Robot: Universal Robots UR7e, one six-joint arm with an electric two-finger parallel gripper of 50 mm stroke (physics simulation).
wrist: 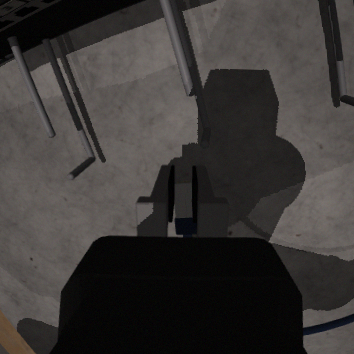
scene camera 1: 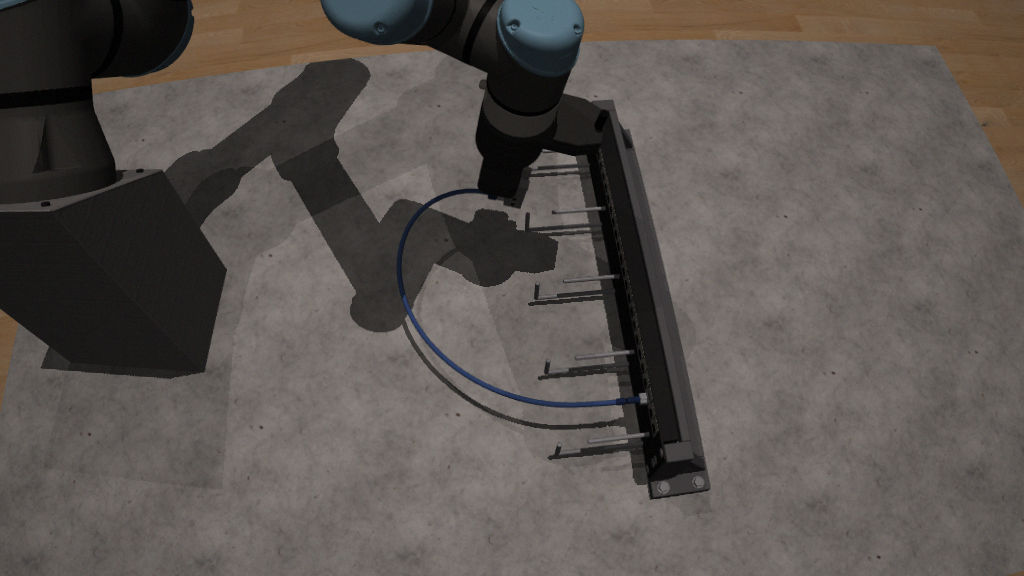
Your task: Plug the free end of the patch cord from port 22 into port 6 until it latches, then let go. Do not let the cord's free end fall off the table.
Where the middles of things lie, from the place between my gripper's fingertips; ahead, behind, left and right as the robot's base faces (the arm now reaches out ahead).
Right now my hand is 9 cm to the right of the cable-management rod [wrist: 73, 173], 6 cm short of it and 3 cm above it.
